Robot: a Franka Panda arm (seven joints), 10 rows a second.
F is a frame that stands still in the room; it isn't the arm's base.
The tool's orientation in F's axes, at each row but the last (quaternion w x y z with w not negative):
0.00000, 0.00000, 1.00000, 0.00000
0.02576, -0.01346, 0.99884, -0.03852
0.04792, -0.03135, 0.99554, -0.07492
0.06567, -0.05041, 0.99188, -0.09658
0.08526, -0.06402, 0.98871, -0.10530
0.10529, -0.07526, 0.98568, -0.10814
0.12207, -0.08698, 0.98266, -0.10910
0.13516, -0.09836, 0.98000, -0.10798
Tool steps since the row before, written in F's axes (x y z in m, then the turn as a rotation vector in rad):
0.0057, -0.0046, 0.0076, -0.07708, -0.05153, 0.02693
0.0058, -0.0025, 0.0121, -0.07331, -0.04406, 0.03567
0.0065, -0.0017, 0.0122, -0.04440, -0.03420, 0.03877
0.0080, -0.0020, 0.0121, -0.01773, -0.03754, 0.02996
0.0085, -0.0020, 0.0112, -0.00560, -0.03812, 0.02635
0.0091, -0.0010, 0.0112, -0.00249, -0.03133, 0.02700
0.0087, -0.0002, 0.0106, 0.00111, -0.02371, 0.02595
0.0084, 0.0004, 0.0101, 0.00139, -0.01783, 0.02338
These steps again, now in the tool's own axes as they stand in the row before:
-0.0057, -0.0046, -0.0076, 0.07708, -0.05153, -0.02693
-0.0063, -0.0036, -0.0116, 0.07266, -0.04486, -0.03601
-0.0074, -0.0039, -0.0111, 0.04297, -0.03720, -0.03760
-0.0091, -0.0050, -0.0103, 0.01811, -0.04104, -0.02468
-0.0098, -0.0053, -0.0088, 0.00690, -0.04213, -0.01888
-0.0108, -0.0047, -0.0085, 0.00260, -0.03611, -0.02014
-0.0106, -0.0039, -0.0077, -0.00211, -0.02906, -0.01969
-0.0105, -0.0034, -0.0072, -0.00305, -0.02287, -0.01828

